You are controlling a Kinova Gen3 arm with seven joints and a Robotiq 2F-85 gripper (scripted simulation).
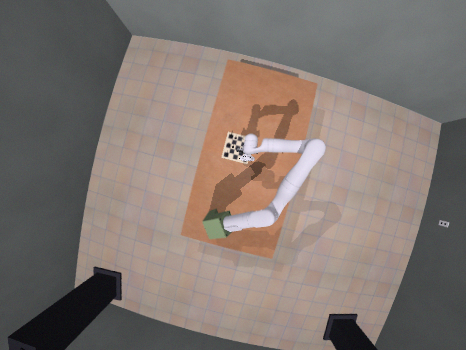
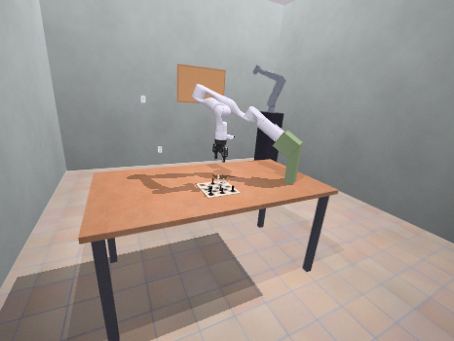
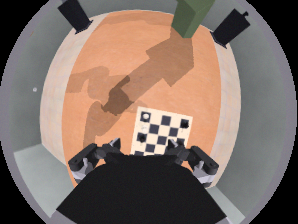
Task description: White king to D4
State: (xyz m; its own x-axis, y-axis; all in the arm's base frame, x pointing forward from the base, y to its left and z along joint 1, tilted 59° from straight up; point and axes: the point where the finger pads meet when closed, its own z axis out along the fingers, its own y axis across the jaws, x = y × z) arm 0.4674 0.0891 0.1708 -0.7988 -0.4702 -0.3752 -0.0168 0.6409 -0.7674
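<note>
My hand is 14 cm above the white king. From my hand the other things lie so: white piece (16 cm below, 4 cm behind); then chessboard (17 cm below, 7 cm to the left, 5 cm ahead).
</note>
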